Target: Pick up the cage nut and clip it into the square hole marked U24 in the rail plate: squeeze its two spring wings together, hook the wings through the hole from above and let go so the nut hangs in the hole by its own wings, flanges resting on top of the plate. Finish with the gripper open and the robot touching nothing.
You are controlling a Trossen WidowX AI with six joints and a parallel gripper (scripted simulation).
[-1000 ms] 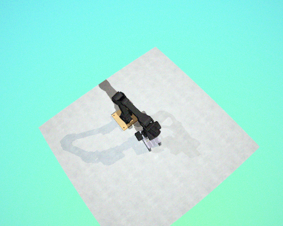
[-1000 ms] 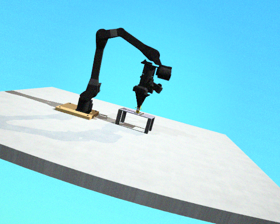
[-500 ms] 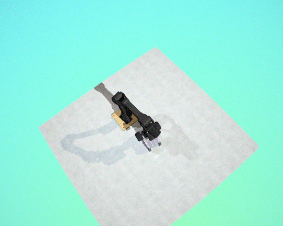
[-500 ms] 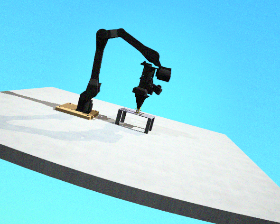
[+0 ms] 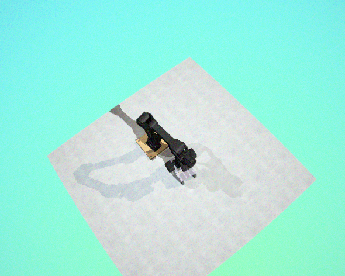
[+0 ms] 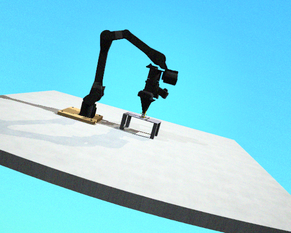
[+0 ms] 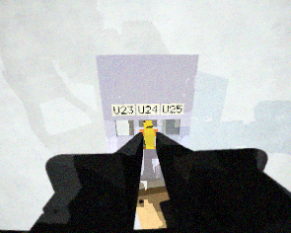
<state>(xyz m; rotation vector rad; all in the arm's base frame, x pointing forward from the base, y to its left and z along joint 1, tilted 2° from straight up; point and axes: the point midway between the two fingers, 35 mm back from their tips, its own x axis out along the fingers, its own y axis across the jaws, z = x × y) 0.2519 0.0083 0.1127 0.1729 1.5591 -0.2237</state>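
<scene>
Right now the cage nut is 10 mm below my gripper tip.
</scene>
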